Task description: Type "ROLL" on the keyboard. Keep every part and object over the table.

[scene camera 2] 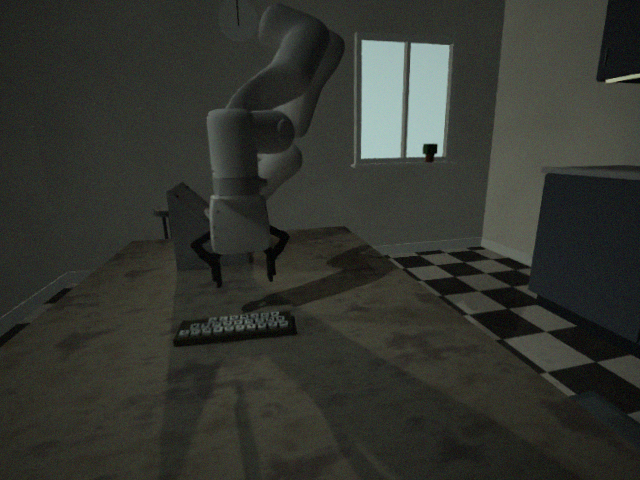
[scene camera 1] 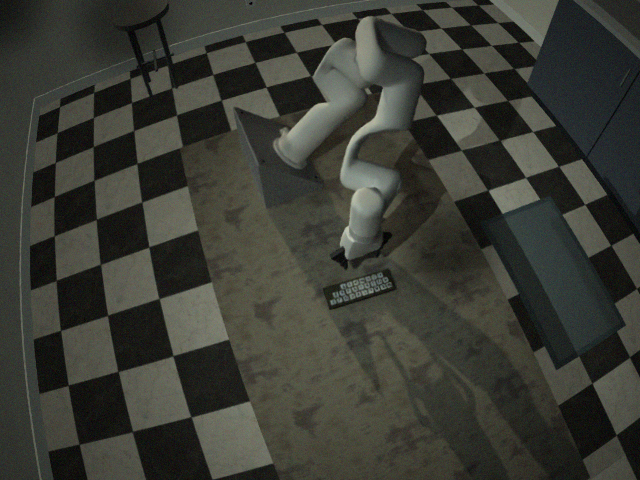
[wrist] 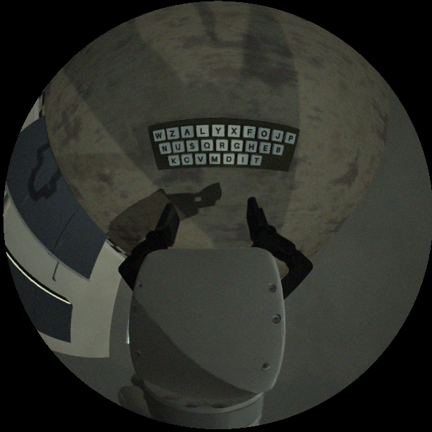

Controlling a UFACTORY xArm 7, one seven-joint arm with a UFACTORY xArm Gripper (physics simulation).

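Seen in the pictures: gripper, fingertip midpoint: (scene camera 2: 245,281) (scene camera 1: 359,259); arm's base, link origin: (scene camera 1: 289,154).
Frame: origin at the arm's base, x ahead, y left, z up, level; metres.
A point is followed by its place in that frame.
The dark keyboard (scene camera 1: 360,289) {x 0.459, y -0.011, z -0.075 m} (scene camera 2: 235,338) {x 0.485, y -0.015, z -0.086 m} (wrist: 276,161) with pale keys lies flat on the brown mottled table (scene camera 1: 279,372) {x 0.566, y -0.308, z -0.091 m} (scene camera 2: 413,403) {x 0.704, y 0.173, z -0.091 m} (wrist: 345,125). In the wrist view its letters are readable: the R key (wrist: 222,145) is in the middle row, and the O key (wrist: 264,133) and the L key (wrist: 202,131) are in the row farthest from the gripper. My gripper (scene camera 1: 362,260) {x 0.398, y 0.017, z -0.025 m} (scene camera 2: 245,282) {x 0.398, y 0.017, z -0.025 m} (wrist: 210,208) is open and empty, pointing down. It hangs above the table on the arm-base side of the keyboard, apart from it. No finger touches a key.
The grey angled base mount (scene camera 1: 281,180) {x 0.095, y -0.067, z 0.019 m} (scene camera 2: 188,227) {x 0.094, y -0.085, z 0.022 m} stands at the table's far end, with the arm (scene camera 1: 323,126) {x 0.051, y 0.092, z 0.126 m} on it. A translucent blue-green box (scene camera 1: 563,289) is beyond the table's right edge. Blue cabinets (scene camera 1: 578,77) (scene camera 2: 584,248) and a stool (scene camera 1: 139,18) stand farther off.
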